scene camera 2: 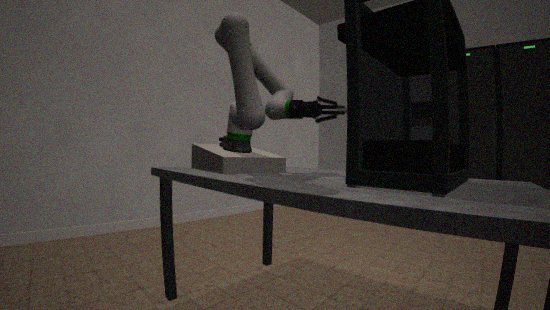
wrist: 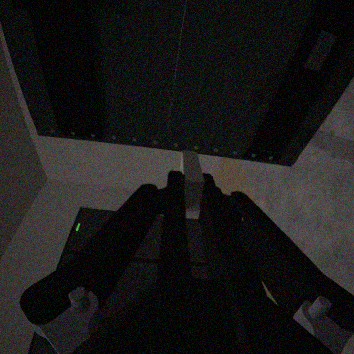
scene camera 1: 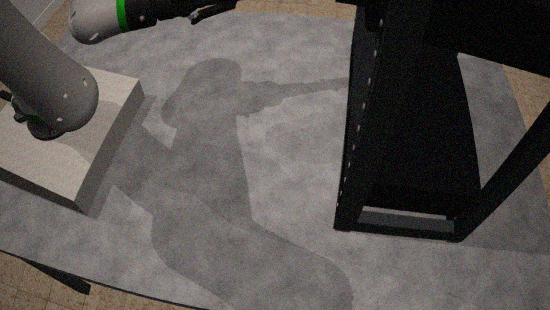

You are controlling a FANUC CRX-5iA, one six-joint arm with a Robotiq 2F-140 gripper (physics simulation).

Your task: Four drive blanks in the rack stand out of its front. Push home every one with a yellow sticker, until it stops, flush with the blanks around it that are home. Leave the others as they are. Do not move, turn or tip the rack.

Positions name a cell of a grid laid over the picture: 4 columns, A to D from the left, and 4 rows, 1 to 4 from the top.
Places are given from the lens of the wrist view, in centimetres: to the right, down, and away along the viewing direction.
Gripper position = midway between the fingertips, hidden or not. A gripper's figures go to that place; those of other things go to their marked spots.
gripper (wrist: C2): 1, -2, 21
black rack (wrist: C1): 13, -16, 33
